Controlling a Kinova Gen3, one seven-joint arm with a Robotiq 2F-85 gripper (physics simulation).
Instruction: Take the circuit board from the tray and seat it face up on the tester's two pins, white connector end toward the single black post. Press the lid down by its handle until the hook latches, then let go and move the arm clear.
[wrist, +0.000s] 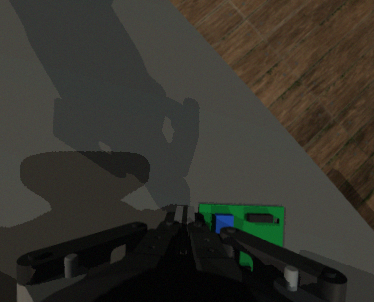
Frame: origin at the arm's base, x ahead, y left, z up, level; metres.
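Seen in the pictures: gripper, fingertip midpoint: (185, 218).
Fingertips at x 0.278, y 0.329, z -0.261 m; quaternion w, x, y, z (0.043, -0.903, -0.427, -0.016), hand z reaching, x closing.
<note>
A point is followed by its place in that frame.
The green circuit board (260, 233) {z -0.266, x 0.328, y 0.371 m} lies at the lower right of the wrist view, face up on the grey surface, with a blue part and a black part near its far edge. My gripper's right finger linkage covers its near portion, and its white connector does not show. My gripper (185, 218) {z -0.261, x 0.278, y 0.329 m} is shut with nothing between the fingertips, which appear just left of the board's far left corner. The height of the fingertips above the surface is hard to tell. The tray, the tester, its pins, black post, lid, handle and hook do not show in this view.
A grey table top (235, 145) {z -0.268, x 0.257, y 0.398 m} bears the board. Its edge runs diagonally from upper middle to the right side, with brown wood flooring (310, 65) beyond. Dark shadows of the arm and gripper fall across the left and centre.
</note>
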